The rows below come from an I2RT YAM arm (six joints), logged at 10 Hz.
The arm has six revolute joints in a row. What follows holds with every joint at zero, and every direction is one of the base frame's.
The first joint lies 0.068 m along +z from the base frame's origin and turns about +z.
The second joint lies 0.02 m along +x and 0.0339 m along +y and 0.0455 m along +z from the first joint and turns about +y.
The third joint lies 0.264 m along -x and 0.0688 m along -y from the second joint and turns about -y.
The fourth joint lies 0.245 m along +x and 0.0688 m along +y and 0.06 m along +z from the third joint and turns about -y.
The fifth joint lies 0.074 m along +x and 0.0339 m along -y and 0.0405 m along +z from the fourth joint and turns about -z.
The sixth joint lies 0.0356 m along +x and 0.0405 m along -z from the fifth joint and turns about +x.
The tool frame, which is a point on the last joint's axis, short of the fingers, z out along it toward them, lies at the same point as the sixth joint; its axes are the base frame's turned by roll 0, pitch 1.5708 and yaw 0 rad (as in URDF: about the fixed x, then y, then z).
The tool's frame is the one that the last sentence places.
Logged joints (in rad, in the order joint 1, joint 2, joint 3, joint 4, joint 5, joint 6), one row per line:
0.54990, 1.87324, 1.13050, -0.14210, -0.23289, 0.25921
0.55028, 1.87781, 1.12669, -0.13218, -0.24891, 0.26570
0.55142, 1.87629, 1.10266, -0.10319, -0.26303, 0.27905
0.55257, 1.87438, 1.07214, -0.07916, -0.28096, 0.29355
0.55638, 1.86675, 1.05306, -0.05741, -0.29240, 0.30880
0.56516, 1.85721, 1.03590, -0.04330, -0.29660, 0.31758
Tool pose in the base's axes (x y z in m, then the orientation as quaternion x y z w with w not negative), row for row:
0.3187, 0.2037, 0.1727, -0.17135, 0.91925, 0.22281, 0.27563
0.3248, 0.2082, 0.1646, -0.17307, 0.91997, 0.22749, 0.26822
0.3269, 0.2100, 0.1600, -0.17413, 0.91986, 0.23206, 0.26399
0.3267, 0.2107, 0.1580, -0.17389, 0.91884, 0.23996, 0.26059
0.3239, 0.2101, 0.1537, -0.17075, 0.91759, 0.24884, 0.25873
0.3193, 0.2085, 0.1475, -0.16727, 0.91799, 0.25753, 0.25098
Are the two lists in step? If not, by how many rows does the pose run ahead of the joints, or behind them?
The pose runs 2 rows behind the joints: the pose in row i belongs to the joints in row i - 2.
